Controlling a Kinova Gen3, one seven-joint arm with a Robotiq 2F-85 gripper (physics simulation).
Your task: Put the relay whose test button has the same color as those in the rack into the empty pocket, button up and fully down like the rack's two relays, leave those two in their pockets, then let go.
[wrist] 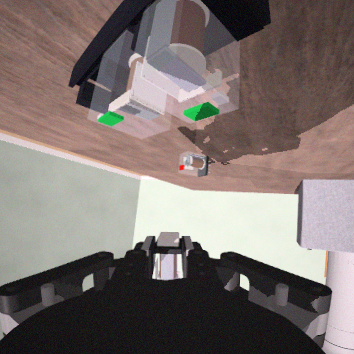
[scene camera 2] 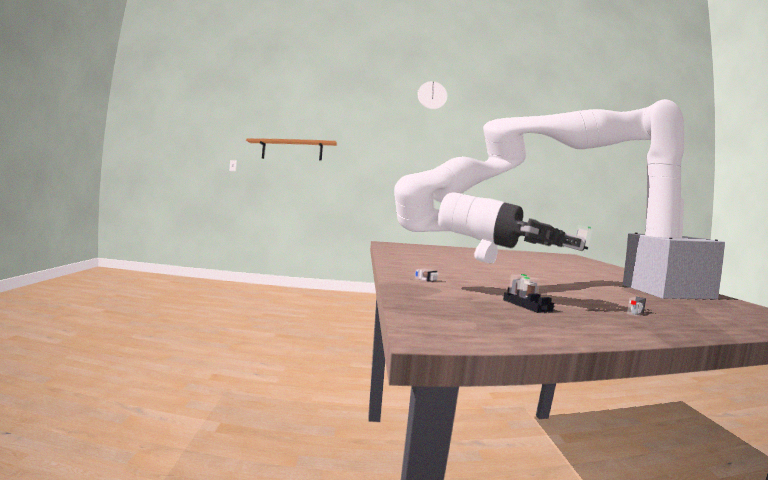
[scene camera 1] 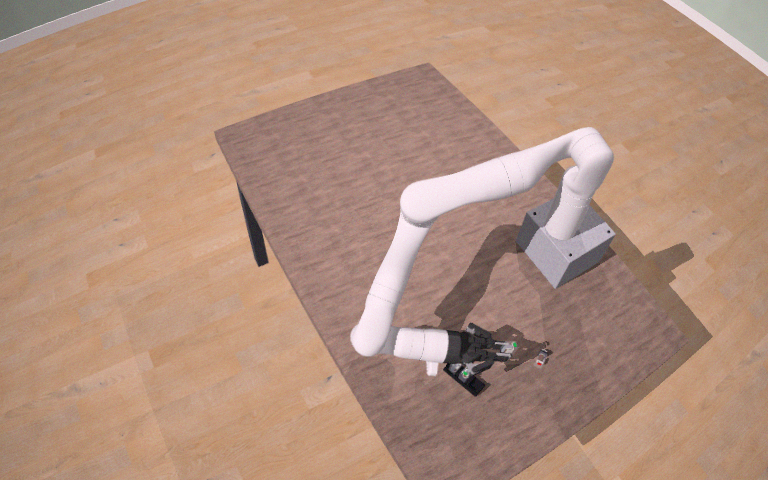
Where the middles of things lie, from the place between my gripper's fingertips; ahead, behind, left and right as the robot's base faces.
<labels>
Now: hand 1 cm below the green-button relay point(wrist: 167, 251).
</labels>
